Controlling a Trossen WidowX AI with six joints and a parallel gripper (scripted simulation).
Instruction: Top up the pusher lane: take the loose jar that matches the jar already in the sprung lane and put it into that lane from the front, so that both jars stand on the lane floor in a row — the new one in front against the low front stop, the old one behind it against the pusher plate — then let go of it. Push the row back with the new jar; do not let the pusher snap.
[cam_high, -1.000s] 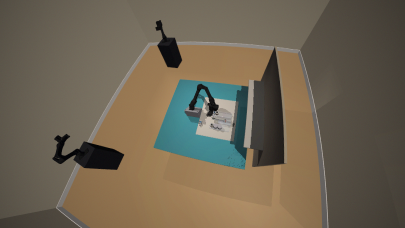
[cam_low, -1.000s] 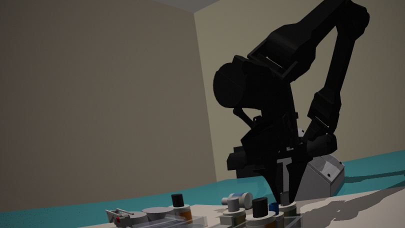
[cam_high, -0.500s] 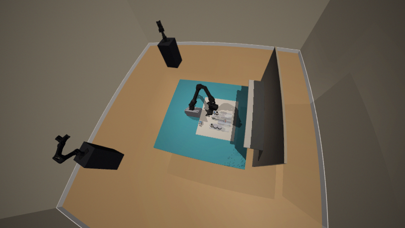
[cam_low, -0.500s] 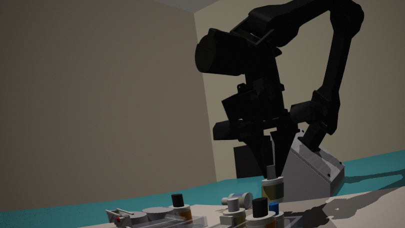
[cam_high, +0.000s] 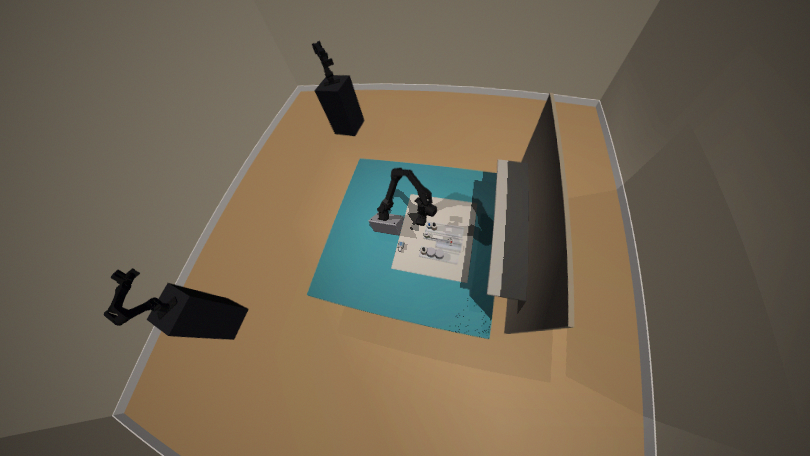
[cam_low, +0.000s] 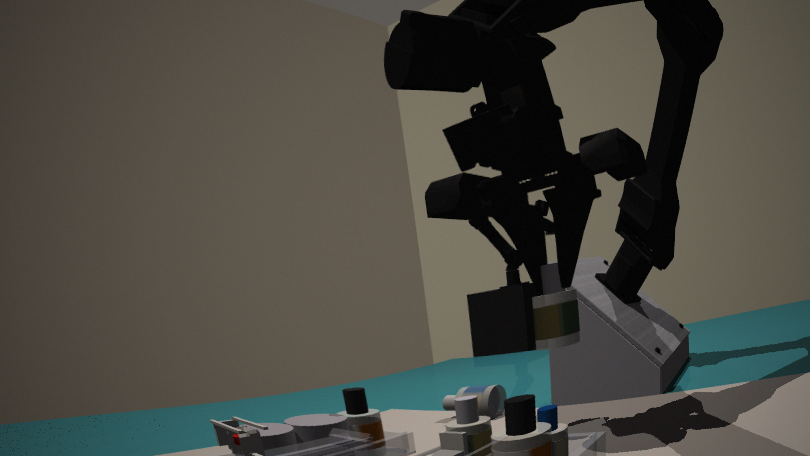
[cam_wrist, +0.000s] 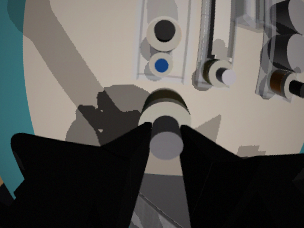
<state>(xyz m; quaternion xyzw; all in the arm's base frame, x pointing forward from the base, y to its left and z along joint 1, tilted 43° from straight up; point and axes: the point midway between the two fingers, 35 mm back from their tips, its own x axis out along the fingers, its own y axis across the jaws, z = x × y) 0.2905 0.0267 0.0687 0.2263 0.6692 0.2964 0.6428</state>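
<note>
Right now the clear-walled lane is 190 mm ahead of my gripper tip, 130 mm below it and 90 mm to the right of it.
</note>
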